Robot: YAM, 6 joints.
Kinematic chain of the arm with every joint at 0, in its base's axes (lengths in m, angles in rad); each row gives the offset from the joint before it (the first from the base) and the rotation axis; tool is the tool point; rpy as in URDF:
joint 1: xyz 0 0 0.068 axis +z
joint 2: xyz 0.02 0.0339 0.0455 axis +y
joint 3: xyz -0.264 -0.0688 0 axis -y
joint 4: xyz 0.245 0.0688 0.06 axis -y
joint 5: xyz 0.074 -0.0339 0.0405 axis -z
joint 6: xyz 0.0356 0 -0.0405 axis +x
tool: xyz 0 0 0 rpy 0 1.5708 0
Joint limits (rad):
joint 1: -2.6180..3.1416
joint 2: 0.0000..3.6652
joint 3: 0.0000..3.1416
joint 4: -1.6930..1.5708
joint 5: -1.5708..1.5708
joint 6: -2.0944..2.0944
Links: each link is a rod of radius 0.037 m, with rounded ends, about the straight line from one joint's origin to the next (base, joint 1, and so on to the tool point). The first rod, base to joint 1, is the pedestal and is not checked.
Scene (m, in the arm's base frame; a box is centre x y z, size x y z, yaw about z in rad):
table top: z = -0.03
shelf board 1: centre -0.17 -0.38 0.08 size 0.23 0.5 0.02 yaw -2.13
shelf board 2: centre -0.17 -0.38 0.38 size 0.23 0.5 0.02 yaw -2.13
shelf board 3: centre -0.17 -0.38 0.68 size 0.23 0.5 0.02 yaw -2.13
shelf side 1: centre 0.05 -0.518 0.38 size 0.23 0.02 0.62 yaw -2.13
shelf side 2: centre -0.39 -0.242 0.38 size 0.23 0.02 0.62 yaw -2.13
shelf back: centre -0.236 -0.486 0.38 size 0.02 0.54 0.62 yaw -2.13
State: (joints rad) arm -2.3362 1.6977 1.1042 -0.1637 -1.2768 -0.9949
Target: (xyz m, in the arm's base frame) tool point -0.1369 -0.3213 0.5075
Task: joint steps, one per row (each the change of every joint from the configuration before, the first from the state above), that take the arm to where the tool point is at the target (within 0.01 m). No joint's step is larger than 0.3 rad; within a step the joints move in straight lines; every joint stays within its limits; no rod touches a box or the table.
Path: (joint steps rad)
1: -0.0656 -0.2240 -0.1665 -0.1092 -0.0363 0.0000
2: -0.0655 -0.2240 -0.1665 -0.1091 -0.0363 0.0000
3: -0.0656 -0.2240 -0.1664 -0.1092 -0.0363 0.0000
4: 0.1671 0.0426 0.2887 0.1340 0.0381 0.0000
5: 0.1671 0.0425 0.2888 0.1340 0.0381 0.0000
6: 0.1671 0.0426 0.2888 0.1340 0.0380 0.0000
7: -0.0181 0.2369 0.1780 0.0770 0.0474 0.0000
8: -0.0181 0.2369 0.1781 0.0770 0.0474 0.0000

